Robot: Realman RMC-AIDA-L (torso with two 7-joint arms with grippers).
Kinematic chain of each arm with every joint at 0, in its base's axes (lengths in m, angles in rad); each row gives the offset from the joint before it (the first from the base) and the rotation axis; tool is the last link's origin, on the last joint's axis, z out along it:
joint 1: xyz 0 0 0.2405 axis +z
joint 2: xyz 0 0 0 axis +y
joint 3: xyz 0 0 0.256 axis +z
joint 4: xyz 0 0 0 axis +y
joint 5: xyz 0 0 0.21 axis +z
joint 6: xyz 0 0 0 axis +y
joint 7: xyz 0 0 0.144 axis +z
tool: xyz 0 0 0
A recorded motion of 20 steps. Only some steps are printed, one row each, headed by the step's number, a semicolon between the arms.
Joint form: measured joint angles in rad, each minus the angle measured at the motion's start. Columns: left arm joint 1, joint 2, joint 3, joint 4, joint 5, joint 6, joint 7; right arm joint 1, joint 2, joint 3, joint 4, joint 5, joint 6, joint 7.
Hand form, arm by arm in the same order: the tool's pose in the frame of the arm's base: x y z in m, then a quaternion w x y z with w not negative. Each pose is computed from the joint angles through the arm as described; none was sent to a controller.
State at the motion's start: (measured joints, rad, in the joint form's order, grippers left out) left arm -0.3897 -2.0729 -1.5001 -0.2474 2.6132 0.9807 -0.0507; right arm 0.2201 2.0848 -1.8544 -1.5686 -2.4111 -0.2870 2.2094
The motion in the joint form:
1: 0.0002 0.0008 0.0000 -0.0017 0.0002 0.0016 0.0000; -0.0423 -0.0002 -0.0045 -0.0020 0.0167 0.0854 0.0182
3: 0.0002 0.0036 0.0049 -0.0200 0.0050 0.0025 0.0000; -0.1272 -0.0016 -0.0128 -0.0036 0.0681 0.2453 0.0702
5: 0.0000 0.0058 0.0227 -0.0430 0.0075 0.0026 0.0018; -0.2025 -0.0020 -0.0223 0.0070 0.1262 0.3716 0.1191
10: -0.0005 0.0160 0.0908 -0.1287 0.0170 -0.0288 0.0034; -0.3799 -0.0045 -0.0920 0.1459 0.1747 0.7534 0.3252
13: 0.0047 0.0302 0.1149 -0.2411 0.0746 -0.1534 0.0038; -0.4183 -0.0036 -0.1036 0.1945 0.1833 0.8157 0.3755
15: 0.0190 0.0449 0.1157 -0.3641 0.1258 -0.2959 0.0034; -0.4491 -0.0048 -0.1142 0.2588 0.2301 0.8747 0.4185
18: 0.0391 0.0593 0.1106 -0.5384 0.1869 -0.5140 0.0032; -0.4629 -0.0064 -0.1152 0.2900 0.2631 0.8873 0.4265
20: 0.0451 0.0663 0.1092 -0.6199 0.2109 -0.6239 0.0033; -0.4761 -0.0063 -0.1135 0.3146 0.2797 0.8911 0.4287
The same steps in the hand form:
1: -0.3697 0.3415 0.0369 0.71345 -0.58623 -0.29240 -0.24866; 0.1217 0.3582 0.0010 0.51060 -0.84433 0.03587 0.15848
3: -0.3647 0.3451 0.0383 0.71170 -0.58891 -0.28500 -0.25581; 0.1416 0.3518 0.0195 0.55877 -0.79853 0.09359 0.20338
5: -0.3574 0.3493 0.0378 0.70678 -0.59590 -0.27508 -0.26400; 0.1652 0.3429 0.0322 0.59291 -0.75480 0.15259 0.23549
10: -0.3325 0.3633 0.0321 0.68206 -0.62495 -0.25043 -0.28550; 0.2457 0.3005 0.0428 0.67445 -0.62664 0.27727 0.27488
13: -0.3125 0.3781 0.0242 0.65057 -0.66247 -0.24348 -0.28037; 0.2680 0.2862 0.0404 0.68622 -0.60138 0.30631 0.27131
15: -0.2966 0.3893 0.0219 0.62802 -0.68863 -0.24363 -0.26838; 0.2952 0.2700 0.0366 0.69706 -0.56944 0.34675 0.26386
18: -0.2749 0.4008 0.0200 0.60098 -0.71982 -0.24851 -0.24275; 0.3100 0.2616 0.0344 0.70087 -0.55565 0.36853 0.25343
20: -0.2643 0.4051 0.0199 0.58920 -0.73370 -0.25091 -0.22710; 0.3216 0.2540 0.0321 0.70372 -0.54782 0.38297 0.24085

